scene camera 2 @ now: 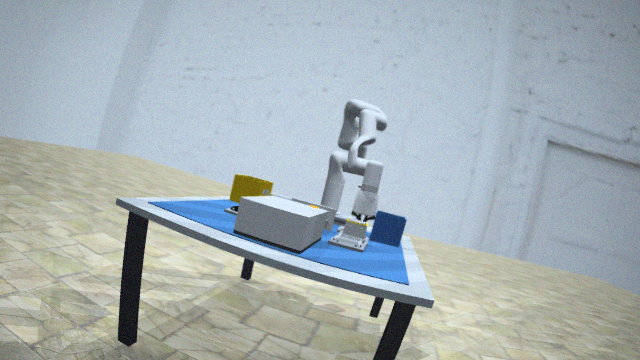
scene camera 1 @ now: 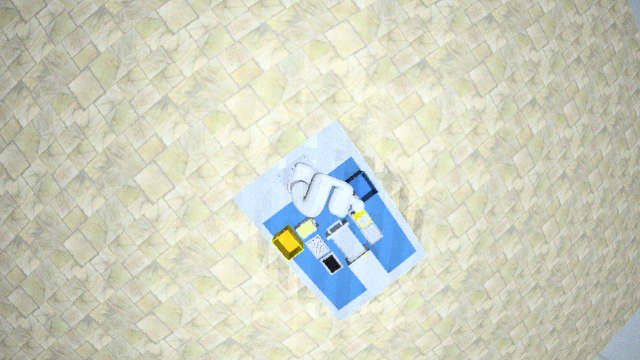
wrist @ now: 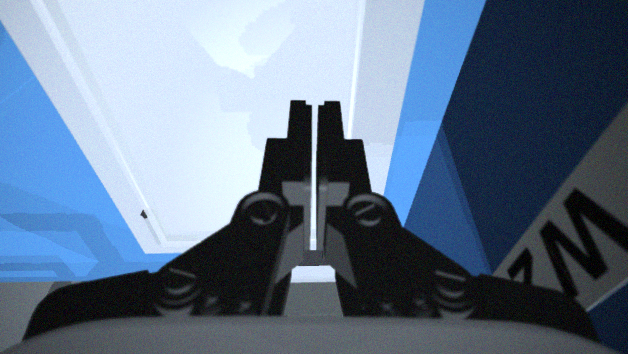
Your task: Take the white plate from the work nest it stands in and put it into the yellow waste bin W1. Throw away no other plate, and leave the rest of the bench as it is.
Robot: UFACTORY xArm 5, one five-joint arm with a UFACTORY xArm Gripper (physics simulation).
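Places are measured from the arm's base along level axes (x ahead, y left, z up), in centimetres.
Where they show: gripper, between the fingertips: (wrist: 314, 136).
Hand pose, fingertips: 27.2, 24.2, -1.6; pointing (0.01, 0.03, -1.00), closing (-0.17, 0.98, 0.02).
Note:
Each offset is from my fingertips to the top centre of the thing, as dx, dy, dz. "pt": to the spot under its first point.
The yellow waste bin W1 {+7.7, -51.4, +10.0} (scene camera 1: 288, 243) (scene camera 2: 248, 187) stands at the left edge of the bench. My gripper (wrist: 314, 136) (scene camera 2: 362, 219) is shut with nothing between the fingers. It hangs on the side of the blue bin, close to a block with a yellow top {+17.8, +2.1, +5.7} (scene camera 1: 356, 215) (scene camera 2: 356, 227). In the wrist view a large white surface {pt +1.3, -3.5, +0.0} (wrist: 210, 150) with raised side edges lies below and beyond the fingertips. I cannot tell whether it is the white plate or a bare nest. In scene camera 1 the arm hides the spot under the gripper.
The blue bin W2 {-2.6, +11.7, +10.0} (scene camera 1: 362, 186) (scene camera 2: 388, 229) (wrist: 525, 100) stands right beside the gripper. A large grey box (scene camera 1: 349, 242) (scene camera 2: 282, 220) stands mid-bench. A white gridded base {+34.8, +4.6, +0.6} (scene camera 1: 373, 234) (scene camera 2: 348, 242) adjoins the block. A pale yellow item {+5.5, -35.9, +5.4} (scene camera 1: 306, 229) and a black-centred tray {+40.7, -33.1, +0.6} (scene camera 1: 331, 263) are near W1.

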